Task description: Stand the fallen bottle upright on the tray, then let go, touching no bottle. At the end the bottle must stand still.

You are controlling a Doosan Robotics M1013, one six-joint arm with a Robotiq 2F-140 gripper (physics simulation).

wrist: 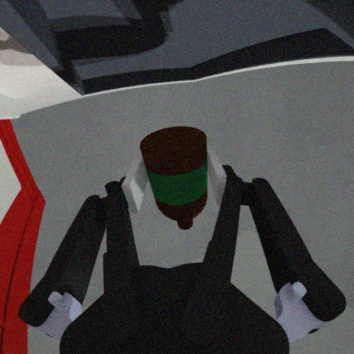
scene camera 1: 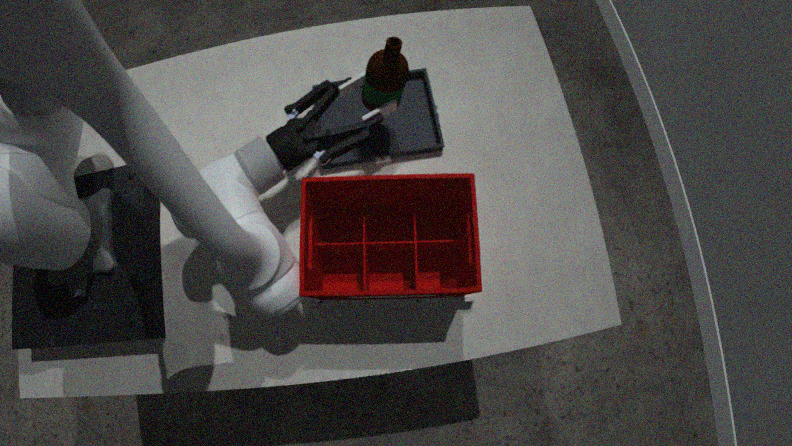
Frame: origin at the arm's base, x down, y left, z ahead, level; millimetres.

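Seen in the pictures: gripper, fingertip midpoint: [scene camera 1: 383, 88]; arm's base, origin of the base link: [scene camera 1: 81, 237].
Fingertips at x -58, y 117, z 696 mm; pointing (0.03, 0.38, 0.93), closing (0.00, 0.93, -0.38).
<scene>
Offsets run from my fingertips to a thing's middle. "pt": to the spot under its first point. Level surfaces: height alone.
A brown bottle with a green band {dz +9, dx -45, dy +3 mm} [scene camera 1: 386, 69] [wrist: 175, 150] is held between the finger pads of my gripper [scene camera 1: 371, 96] [wrist: 175, 162], which is shut on its body. In the scene view it looks close to upright, neck up, over the back part of the dark grey tray {pt dz +61, dx +122, dy -22 mm} [scene camera 1: 415, 121] [wrist: 215, 40]. In the wrist view its base faces the camera and its neck points away. A dark shadow lies on the tray below the lower finger. The bottle looks raised above the tray floor; the exact gap is hard to tell. The far finger pad is partly hidden behind the bottle.
A red crate {dz -52, dx +40, dy -277 mm} [scene camera 1: 387, 177] [wrist: 20, 235] with several compartments stands just in front of the tray. The arm reaches in from the left, passing beside the crate's left wall. The pale table top {dx +127 mm} [scene camera 1: 526, 221] extends to the right of both.
</scene>
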